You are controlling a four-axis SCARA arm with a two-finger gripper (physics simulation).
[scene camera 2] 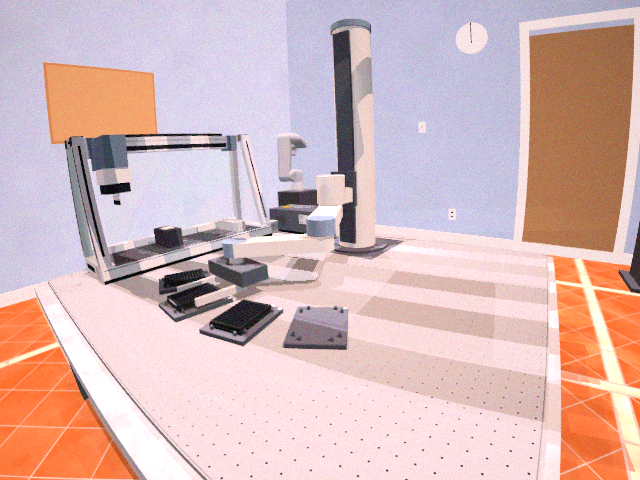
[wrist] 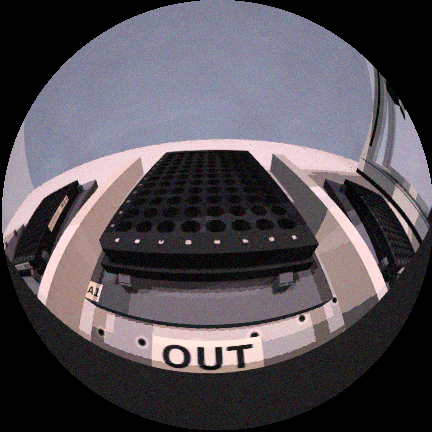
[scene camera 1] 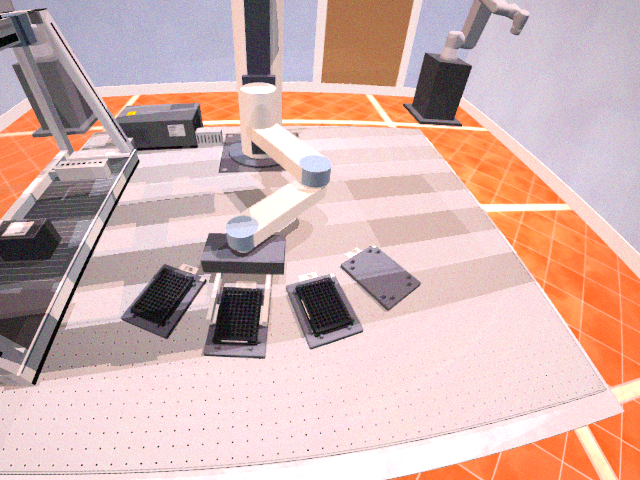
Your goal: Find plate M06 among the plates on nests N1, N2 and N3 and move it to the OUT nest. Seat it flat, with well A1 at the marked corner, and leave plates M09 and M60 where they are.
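Places are measured from the arm's base along level axes (x left, y up, z ahead), in centimetres.
Pixels of known places: gripper, fingertip midpoint: (scene camera 2: 186,296) (wrist: 205,162) (scene camera 1: 236,323); arm's base, origin of the base link: (scene camera 2: 357,247) (scene camera 1: 262,153).
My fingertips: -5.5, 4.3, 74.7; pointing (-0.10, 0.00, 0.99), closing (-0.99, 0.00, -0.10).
For each thing: its middle in the pictures, then the offset to it from my fingertips, as dx, dy, dz. "spot": a spot on its surface instead.
- black well plate, body centre: (wrist: 205,182) (scene camera 1: 238,314) (scene camera 2: 194,295) +0.3, -0.5, -2.3
- OUT nest, body centre: (wrist: 205,199) (scene camera 1: 239,319) (scene camera 2: 194,301) +0.2, -2.0, -2.1
- A1 mark, body centre: (wrist: 93,290) +6.5, -1.9, -9.0
- bare grey nest, body centre: (scene camera 2: 319,323) (scene camera 1: 380,273) +33.8, -2.0, -11.7
- dark box, surface spot: (scene camera 1: 28,239) (scene camera 2: 164,231) spot: -47.6, +8.6, -18.2
- dark grey case, surface spot: (scene camera 1: 157,125) spot: -32.6, +6.8, -78.2
My gripper (scene camera 1: 237,319) (scene camera 2: 187,296) (wrist: 205,162) is shut on a black well plate (scene camera 1: 238,308) (wrist: 210,200), one finger along each long side. The plate sits level, low on the OUT nest (scene camera 1: 235,350) (wrist: 210,306). Row letter A is at the near left in the wrist view, the same corner as the A1 mark (wrist: 93,291). Two nest posts show in front of the plate's near edge. Whether its underside fully touches the nest cannot be told. Its name label does not show. Other black plates (scene camera 1: 323,304) (scene camera 1: 165,294) sit on nests on either side.
A bare grey nest (scene camera 1: 379,276) (scene camera 2: 317,328) lies beyond the plate at the right. A gantry frame (scene camera 1: 90,72) (scene camera 2: 175,142) with a dark box (scene camera 1: 28,239) (scene camera 2: 168,236) stands at the left. A dark grey case (scene camera 1: 157,125) stands behind, near the arm's column (scene camera 2: 364,134).
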